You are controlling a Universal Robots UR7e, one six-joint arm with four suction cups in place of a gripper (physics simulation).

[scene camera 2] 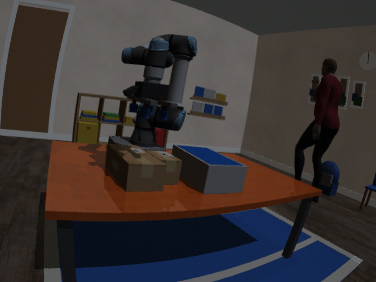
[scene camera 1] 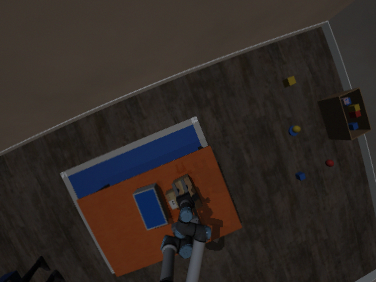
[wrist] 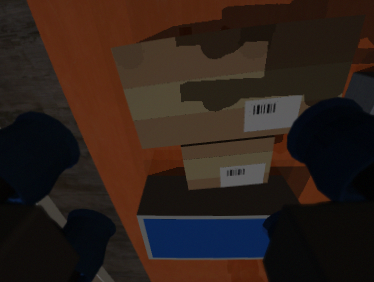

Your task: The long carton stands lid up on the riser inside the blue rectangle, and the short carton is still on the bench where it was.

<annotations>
My suction head (wrist: 325, 137) carries nothing. The cup is 23 cm from the middle of a long carton (scene camera 2: 136, 170), above it. A grey riser (scene camera 2: 210, 172) rests on the table. A short carton (wrist: 246, 161) rests on the table.
</annotations>
